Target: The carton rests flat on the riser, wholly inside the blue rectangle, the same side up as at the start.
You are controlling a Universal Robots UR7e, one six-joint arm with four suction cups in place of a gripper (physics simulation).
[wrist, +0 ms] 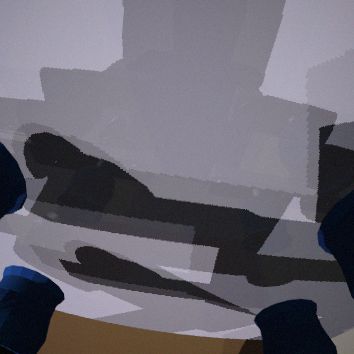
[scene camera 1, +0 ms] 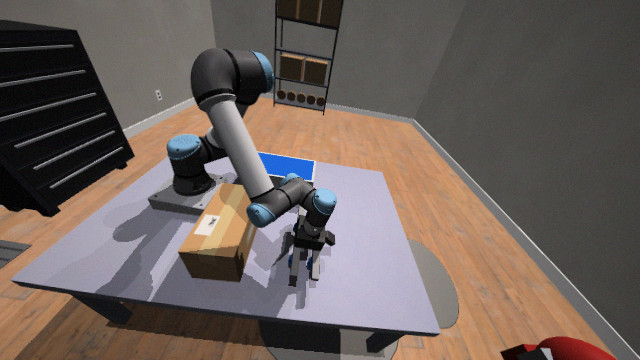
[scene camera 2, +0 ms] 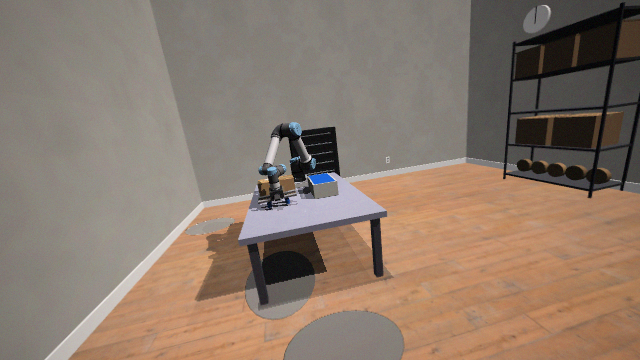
Labels:
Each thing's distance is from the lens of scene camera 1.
brown carton (scene camera 1: 217, 248): 66 cm
riser with blue rectangle (scene camera 1: 277, 166): 101 cm
The marked spots on the brown carton and the riser with blue rectangle are 51 cm apart.

